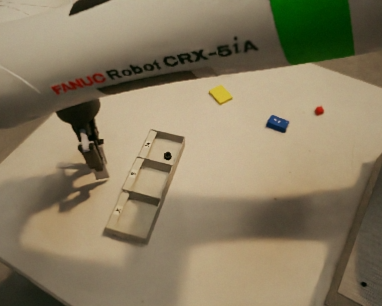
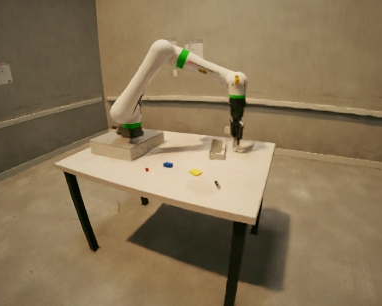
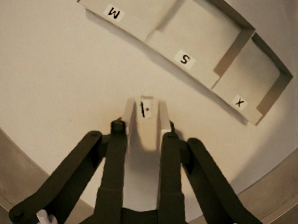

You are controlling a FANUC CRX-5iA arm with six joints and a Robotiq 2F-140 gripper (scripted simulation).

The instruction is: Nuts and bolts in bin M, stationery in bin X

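My gripper is now 4 cm above the grey item. Round my hand: yellow pad 7 cm behind, 35 cm to the right, 5 cm below; pale bin 10 cm behind, 4 cm to the right, 3 cm below; black nut 9 cm behind, 12 cm to the right, 4 cm below.
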